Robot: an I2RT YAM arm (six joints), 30 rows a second.
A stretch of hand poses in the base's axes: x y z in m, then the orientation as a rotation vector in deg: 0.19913, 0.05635, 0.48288, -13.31, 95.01, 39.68; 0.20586, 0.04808, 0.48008, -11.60, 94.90, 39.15; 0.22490, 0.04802, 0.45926, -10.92, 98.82, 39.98; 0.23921, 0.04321, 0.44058, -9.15, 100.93, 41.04; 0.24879, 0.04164, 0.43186, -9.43, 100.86, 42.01; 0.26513, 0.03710, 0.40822, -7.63, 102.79, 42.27; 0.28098, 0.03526, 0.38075, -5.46, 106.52, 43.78; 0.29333, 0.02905, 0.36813, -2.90, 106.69, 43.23; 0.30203, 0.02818, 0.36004, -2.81, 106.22, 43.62; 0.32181, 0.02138, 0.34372, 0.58, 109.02, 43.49; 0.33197, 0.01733, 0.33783, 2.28, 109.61, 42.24; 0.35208, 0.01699, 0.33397, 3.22, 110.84, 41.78
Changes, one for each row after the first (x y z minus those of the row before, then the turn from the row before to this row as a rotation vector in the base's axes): 0.00673, -0.00827, -0.00280, 0.64, 0.13, -1.44; 0.01904, -0.00006, -0.02082, -0.33, 3.98, 0.40; 0.01431, -0.00481, -0.01868, 0.92, 2.59, -0.33; 0.00958, -0.00157, -0.00872, 0.49, 0.10, 0.73; 0.01634, -0.00454, -0.02364, 0.46, 2.26, -0.80; 0.01585, -0.00184, -0.02747, 0.87, 4.30, -0.07; 0.01235, -0.00621, -0.01262, 0.75, 0.67, -1.96; 0.00870, -0.00087, -0.00809, 0.43, -0.33, 0.07; 0.01978, -0.00680, -0.01632, 0.66, 3.44, -1.78; 0.01016, -0.00405, -0.00589, -0.25, 0.77, -1.64; 0.02011, -0.00034, -0.00386, -0.20, 1.31, -0.60
